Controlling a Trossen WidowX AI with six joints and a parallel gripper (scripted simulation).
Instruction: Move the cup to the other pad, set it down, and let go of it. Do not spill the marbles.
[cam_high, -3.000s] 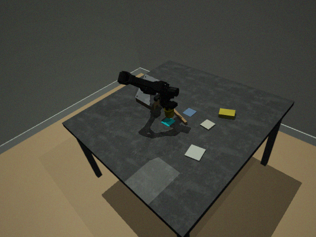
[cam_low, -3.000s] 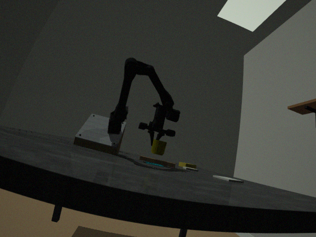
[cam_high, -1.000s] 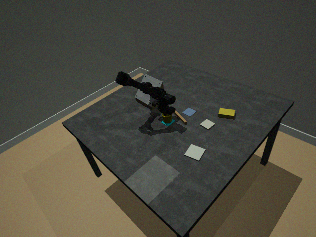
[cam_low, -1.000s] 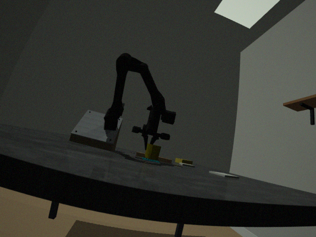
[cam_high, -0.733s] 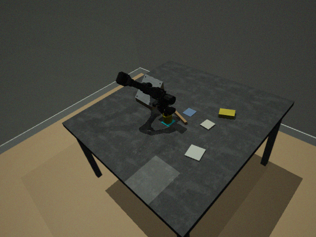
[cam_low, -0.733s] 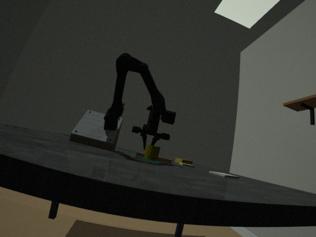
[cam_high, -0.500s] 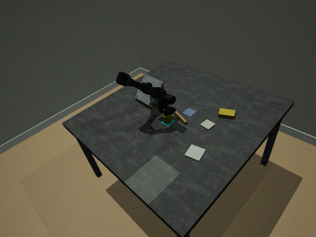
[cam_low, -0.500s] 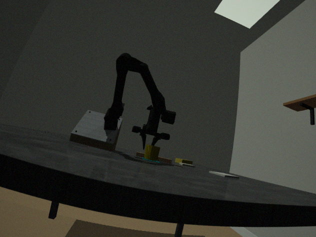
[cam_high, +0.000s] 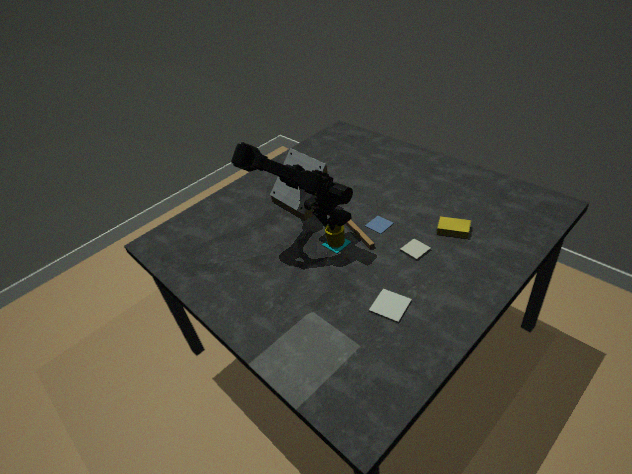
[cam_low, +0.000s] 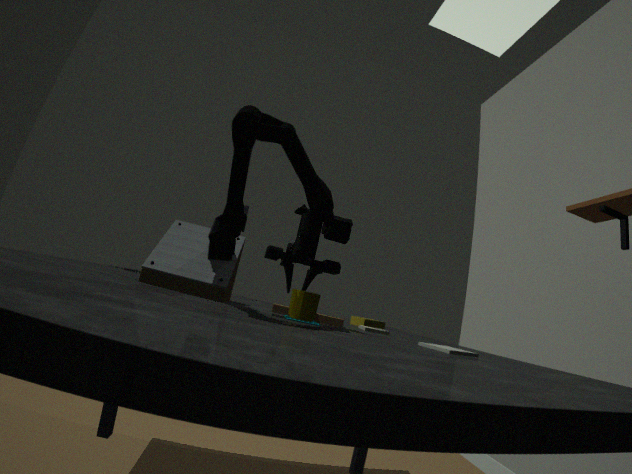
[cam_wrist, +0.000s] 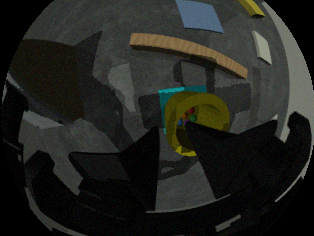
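Now: gripper tip 20 mm short of the yellow cup and 20 mm above it. Also, from my gripper tip: pale blue pad 170 mm to the left, 110 mm ahead, 70 mm below; cyan pad 70 mm below, 30 mm ahead, 10 mm to the right; wooden stick 80 mm to the left, 70 mm ahead, 60 mm below.
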